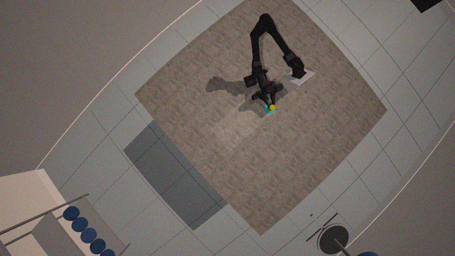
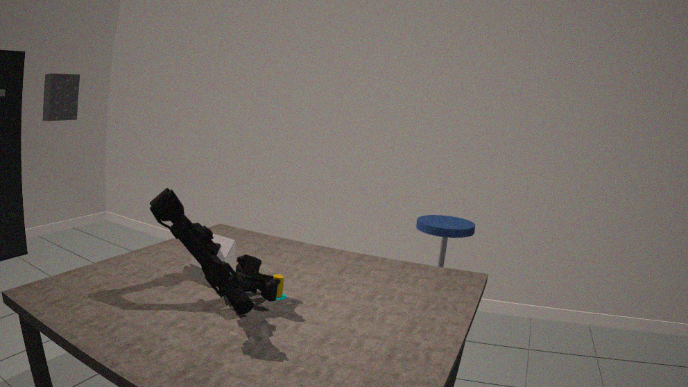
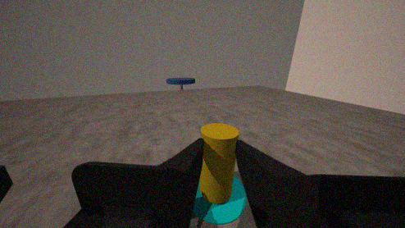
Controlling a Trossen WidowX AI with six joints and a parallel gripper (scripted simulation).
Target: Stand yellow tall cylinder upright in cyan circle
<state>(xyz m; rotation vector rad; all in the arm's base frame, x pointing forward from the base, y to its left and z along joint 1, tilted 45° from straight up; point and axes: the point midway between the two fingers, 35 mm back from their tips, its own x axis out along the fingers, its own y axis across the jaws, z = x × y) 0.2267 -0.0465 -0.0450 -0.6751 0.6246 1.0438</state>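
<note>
Right now my gripper tip is 2 cm above the yellow tall cylinder. Also, from my gripper tip: cyan circle 6 cm below.
</note>
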